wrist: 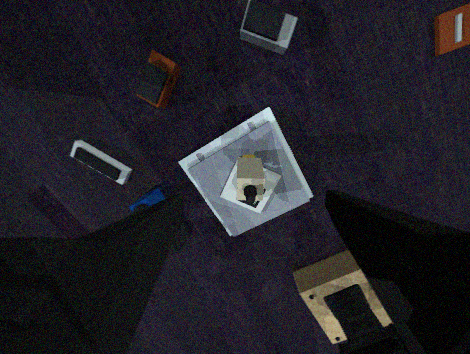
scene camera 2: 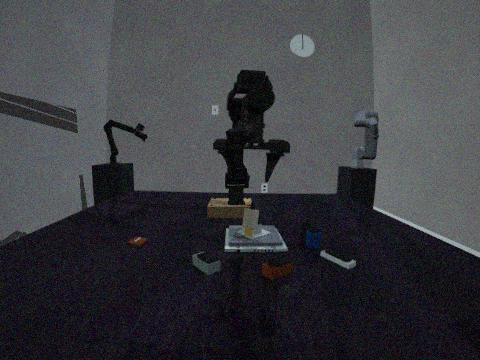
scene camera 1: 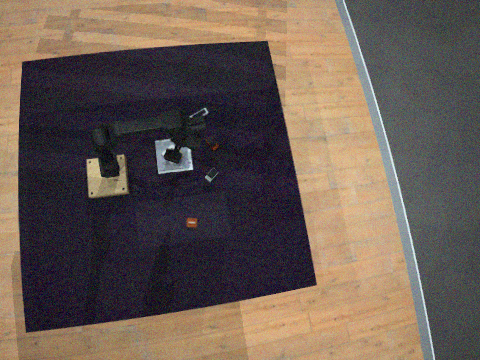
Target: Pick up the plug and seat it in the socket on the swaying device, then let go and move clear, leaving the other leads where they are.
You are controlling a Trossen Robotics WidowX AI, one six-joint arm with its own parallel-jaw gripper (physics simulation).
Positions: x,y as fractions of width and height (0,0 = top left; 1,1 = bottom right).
The gripper (scene camera 2: 0.52,0.50) is open and holds nothing. Also in view: a plug (wrist: 0.53,0.50). An orange-and-black block (wrist: 0.34,0.21) rests on the table. Further things: a device (scene camera 2: 0.55,0.65).
The gripper shows as well in the wrist view (wrist: 0.54,0.56). The device is seen too in the wrist view (wrist: 0.46,0.50).
